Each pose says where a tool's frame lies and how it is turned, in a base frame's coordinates. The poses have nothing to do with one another.
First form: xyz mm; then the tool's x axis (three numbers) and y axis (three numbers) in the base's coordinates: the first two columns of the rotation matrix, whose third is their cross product.
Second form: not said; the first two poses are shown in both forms.
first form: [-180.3 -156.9 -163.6 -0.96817 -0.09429 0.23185 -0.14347 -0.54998 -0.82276]
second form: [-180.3 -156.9 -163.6 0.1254 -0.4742 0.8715 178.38]
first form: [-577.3 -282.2 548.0 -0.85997 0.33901 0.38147 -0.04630 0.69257 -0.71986]
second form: [-577.3 -282.2 548.0 -0.0854 -0.9143 0.3960 150.89]
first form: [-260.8 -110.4 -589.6 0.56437 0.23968 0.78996 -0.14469 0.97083 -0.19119]
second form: [-260.8 -110.4 -589.6 -0.1114 -0.9664 0.2318 56.02]
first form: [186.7 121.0 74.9 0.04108 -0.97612 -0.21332 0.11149 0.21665 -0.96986]
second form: [186.7 121.0 74.9 -0.5189 0.6349 -0.5724 108.20]
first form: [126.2 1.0 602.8 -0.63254 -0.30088 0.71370 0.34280 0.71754 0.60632]
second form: [126.2 1.0 602.8 -0.0141 -0.9094 -0.4157 129.26]
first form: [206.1 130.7 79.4 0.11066 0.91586 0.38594 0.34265 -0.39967 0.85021]
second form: [206.1 130.7 79.4 0.7157 0.4821 0.5052 145.44]
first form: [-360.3 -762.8 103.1 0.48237 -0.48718 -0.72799 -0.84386 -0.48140 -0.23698]
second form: [-360.3 -762.8 103.1 -0.8460 0.4319 0.3125 145.20]
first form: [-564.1 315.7 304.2 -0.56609 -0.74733 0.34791 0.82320 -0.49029 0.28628]
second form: [-564.1 315.7 304.2 -0.0997 -0.2405 -0.9655 125.58]
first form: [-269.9 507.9 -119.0 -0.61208 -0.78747 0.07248 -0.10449 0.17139 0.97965]
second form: [-269.9 507.9 -119.0 0.3336 -0.7370 -0.5878 144.48]
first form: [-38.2 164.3 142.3 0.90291 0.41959 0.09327 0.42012 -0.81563 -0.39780]
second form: [-38.2 164.3 142.3 -0.9743 -0.2253 -0.0007 155.88]
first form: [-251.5 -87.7 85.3 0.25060 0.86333 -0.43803 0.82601 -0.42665 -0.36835]
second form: [-251.5 -87.7 85.3 -0.7905 -0.5348 0.2985 176.42]
